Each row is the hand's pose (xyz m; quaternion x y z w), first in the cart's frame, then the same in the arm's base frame.
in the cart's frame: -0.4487 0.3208 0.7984 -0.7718 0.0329 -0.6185 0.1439
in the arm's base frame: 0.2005 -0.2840 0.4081 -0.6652 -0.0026 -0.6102 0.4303
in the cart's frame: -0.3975 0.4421 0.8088 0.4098 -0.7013 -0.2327 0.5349
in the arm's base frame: 0.1958 -0.1703 0.4751 0.6643 -0.5748 -0.2338 0.4167
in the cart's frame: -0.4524 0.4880 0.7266 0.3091 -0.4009 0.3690 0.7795
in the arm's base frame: 0.1313 -0.1157 0.4063 0.5156 -0.4563 0.4459 0.5719
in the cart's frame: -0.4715 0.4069 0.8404 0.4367 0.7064 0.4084 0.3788
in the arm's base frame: 0.1416 -0.2394 0.4733 0.3243 0.6455 0.6497 0.2368
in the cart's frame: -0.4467 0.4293 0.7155 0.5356 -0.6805 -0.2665 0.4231
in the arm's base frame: 0.1615 -0.1573 0.3754 0.7584 -0.5141 -0.2748 0.2916
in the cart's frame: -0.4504 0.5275 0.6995 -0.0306 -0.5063 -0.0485 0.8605
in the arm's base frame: 0.1181 -0.0705 0.3974 0.2616 -0.5418 0.0168 0.7986
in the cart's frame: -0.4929 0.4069 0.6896 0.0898 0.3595 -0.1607 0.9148
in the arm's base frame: 0.1304 -0.1808 0.3331 0.2212 0.3274 0.1157 0.9113
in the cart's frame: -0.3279 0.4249 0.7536 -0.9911 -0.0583 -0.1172 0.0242
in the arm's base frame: 0.2691 -0.1357 0.4350 -0.9185 -0.2326 -0.1926 0.2552
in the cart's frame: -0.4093 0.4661 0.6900 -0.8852 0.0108 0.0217 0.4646
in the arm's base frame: 0.1815 -0.1025 0.3750 -0.7473 -0.2077 0.0514 0.6291
